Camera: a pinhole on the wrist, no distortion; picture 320 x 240 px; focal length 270.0 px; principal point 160.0 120.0 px. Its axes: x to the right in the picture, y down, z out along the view. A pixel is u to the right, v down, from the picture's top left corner.
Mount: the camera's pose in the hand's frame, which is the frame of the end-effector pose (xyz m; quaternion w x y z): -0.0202 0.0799 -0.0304 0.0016 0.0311 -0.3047 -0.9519
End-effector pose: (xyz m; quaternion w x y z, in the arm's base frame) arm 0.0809 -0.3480 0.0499 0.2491 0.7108 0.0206 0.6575
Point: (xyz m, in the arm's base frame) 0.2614 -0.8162 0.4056
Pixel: 35.6 48.5
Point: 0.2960 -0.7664 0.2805
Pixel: 79.3 96.7
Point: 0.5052 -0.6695 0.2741
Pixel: 53.3 212.3
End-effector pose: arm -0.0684 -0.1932 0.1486 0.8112 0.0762 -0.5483 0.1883
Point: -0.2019 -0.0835 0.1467
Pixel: 145.6 127.4
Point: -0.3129 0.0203 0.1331
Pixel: 173.1 39.4
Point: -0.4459 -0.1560 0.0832
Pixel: 270.0 202.1
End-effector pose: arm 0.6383 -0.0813 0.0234 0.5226 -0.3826 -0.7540 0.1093
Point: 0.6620 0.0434 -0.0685
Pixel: 42.9 91.9
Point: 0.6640 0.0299 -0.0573
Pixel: 28.8 106.5
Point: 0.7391 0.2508 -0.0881
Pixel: outside the picture
